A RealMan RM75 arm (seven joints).
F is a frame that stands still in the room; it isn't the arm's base.
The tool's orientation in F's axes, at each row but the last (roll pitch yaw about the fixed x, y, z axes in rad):
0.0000 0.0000 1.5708
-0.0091 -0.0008 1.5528
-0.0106 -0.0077 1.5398
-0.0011 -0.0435 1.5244
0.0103 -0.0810 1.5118
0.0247 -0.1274 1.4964
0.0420 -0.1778 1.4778
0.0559 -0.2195 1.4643
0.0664 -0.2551 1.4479
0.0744 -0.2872 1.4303
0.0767 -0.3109 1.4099
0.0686 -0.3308 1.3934
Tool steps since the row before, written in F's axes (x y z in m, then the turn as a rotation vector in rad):
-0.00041 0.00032 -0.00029 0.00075 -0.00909 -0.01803
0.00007 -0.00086 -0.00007 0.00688 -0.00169 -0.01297
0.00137 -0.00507 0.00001 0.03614 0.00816 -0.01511
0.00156 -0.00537 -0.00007 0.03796 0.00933 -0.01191
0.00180 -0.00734 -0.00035 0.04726 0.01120 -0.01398
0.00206 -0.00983 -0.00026 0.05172 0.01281 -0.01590
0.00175 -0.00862 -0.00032 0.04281 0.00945 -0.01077
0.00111 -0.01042 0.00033 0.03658 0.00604 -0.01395
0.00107 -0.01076 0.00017 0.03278 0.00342 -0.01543
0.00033 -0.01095 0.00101 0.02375 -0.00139 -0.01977
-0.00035 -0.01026 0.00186 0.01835 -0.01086 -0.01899
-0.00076 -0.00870 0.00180 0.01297 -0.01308 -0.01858
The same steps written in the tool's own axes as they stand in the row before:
0.00032 0.00041 -0.00029 -0.00909 -0.00075 -0.01803
-0.00086 -0.00008 -0.00007 -0.00158 -0.00679 -0.01303
-0.00502 -0.00153 0.00003 0.00916 -0.03571 -0.01556
-0.00529 -0.00181 0.00016 0.01055 -0.03747 -0.01242
-0.00723 -0.00223 0.00026 0.01279 -0.04667 -0.01458
-0.00960 -0.00276 0.00104 0.01446 -0.05105 -0.01663
-0.00834 -0.00249 0.00128 0.01127 -0.04226 -0.01120
-0.00993 -0.00207 0.00267 0.00662 -0.03656 -0.01375
-0.01016 -0.00219 0.00298 0.00328 -0.03316 -0.01463
-0.01007 -0.00156 0.00415 -0.00373 -0.02510 -0.01770
-0.00913 -0.00092 0.00497 -0.01322 -0.02100 -0.01413
-0.00764 -0.00048 0.00457 -0.01605 -0.01601 -0.01307

